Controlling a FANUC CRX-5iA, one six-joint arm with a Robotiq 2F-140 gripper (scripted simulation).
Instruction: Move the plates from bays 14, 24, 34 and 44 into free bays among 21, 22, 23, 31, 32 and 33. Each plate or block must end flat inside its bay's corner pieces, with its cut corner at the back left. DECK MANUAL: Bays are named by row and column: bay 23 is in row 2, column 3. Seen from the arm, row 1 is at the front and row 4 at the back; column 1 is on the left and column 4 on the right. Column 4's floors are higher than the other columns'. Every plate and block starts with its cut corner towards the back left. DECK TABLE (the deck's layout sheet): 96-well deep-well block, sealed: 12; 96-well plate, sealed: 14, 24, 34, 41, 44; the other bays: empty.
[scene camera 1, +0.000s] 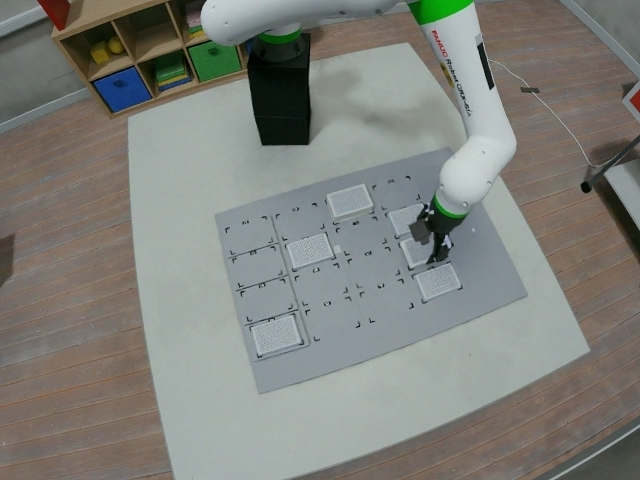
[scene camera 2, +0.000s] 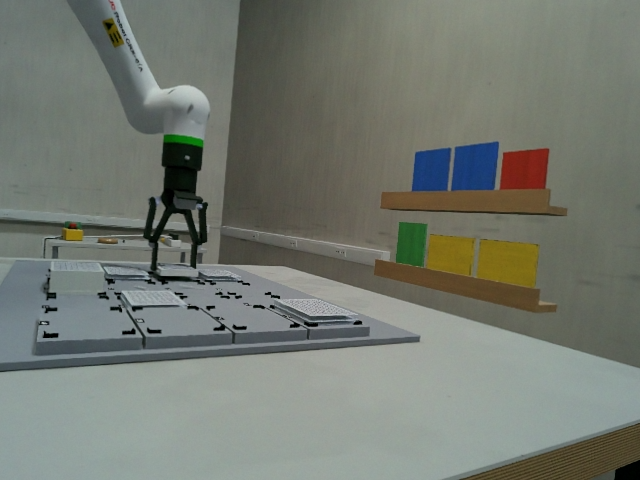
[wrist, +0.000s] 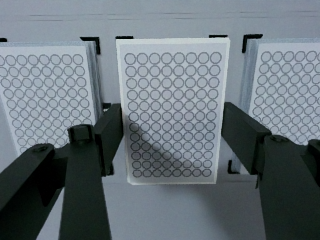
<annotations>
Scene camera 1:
gripper: 424, 248
sealed deep-well block: 350, 203
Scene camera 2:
gripper: 173, 270
sealed deep-well block: 67, 278
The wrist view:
gripper: 171, 117
</annotations>
